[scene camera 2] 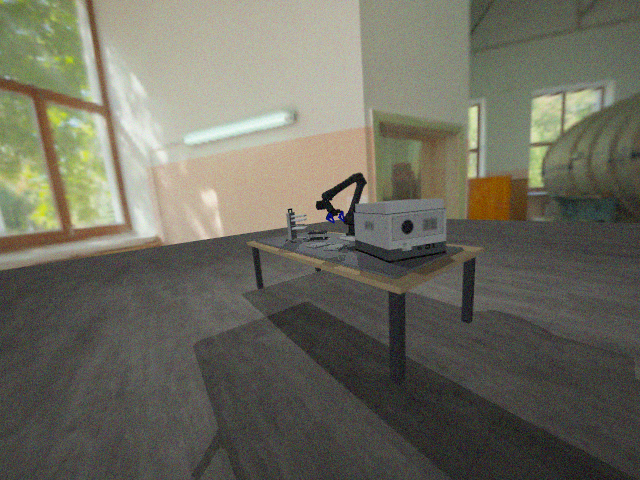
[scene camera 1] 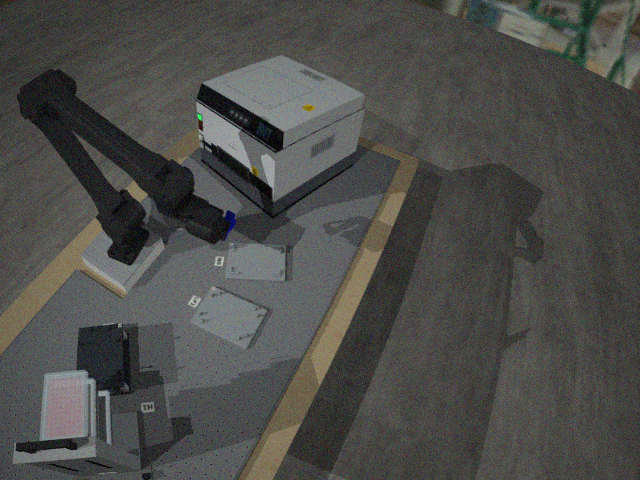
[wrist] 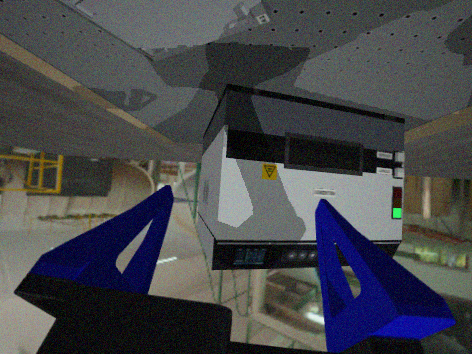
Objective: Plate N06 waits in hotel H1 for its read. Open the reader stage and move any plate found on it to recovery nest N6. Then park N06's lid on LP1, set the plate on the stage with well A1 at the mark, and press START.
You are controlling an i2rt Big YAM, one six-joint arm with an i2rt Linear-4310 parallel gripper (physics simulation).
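Places are measured from the arm's base along level axes (x ahead, y left, z up), in metres.
Pixels of known places: gripper, fingertip midpoint: (scene camera 2: 339,222) (wrist: 243,198); arm's base, link origin: (scene camera 2: 353,234) (scene camera 1: 129,245).
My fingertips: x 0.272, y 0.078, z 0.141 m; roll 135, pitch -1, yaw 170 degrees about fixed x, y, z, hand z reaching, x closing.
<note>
For each thing: its middle in the pictures, then the offset to it from my fingertips.
- white reader, body centre: (wrist: 279,186) (scene camera 1: 278,127) (scene camera 2: 396,226) 0.003 m back, 0.456 m left, 0.023 m down
- Recovery nest N6, body centre: (wrist: 162,3) (scene camera 1: 256,261) (scene camera 2: 335,246) 0.091 m ahead, 0.021 m left, 0.170 m down
- landing LP1, body centre: (scene camera 1: 228,315) (scene camera 2: 318,244) 0.084 m ahead, 0.165 m right, 0.169 m down
- plate with a pink face, body centre: (scene camera 1: 63,405) 0.070 m back, 0.553 m right, 0.050 m up
- hotel H1, body centre: (scene camera 1: 82,438) (scene camera 2: 295,224) 0.049 m back, 0.591 m right, 0.031 m down
- dark boxy holder, body centre: (scene camera 1: 102,359) (scene camera 2: 317,234) 0.155 m back, 0.408 m right, 0.141 m down
The white reader (scene camera 1: 315,124) (scene camera 2: 400,224) (wrist: 312,205) stands at the table's far end. In the wrist view it appears upside down; its dark framed front slot (wrist: 324,154) has no stage jutting out, and small buttons (wrist: 384,155) sit beside it. The gripper (scene camera 1: 231,223) (scene camera 2: 336,218) (wrist: 246,195) is open and empty, in front of the reader and apart from it. Recovery nest N6 (scene camera 1: 256,262) and landing LP1 (scene camera 1: 231,317) lie bare. A plate with a pink face (scene camera 1: 65,405) is at hotel H1 (scene camera 1: 118,454) (scene camera 2: 290,224); its name is unreadable.
A dark boxy holder (scene camera 1: 103,356) stands between the hotel and the arm's base (scene camera 1: 111,263). A green light (wrist: 397,213) glows on the reader's front. The table's wooden edge (scene camera 1: 336,330) runs along the side of the nests.
</note>
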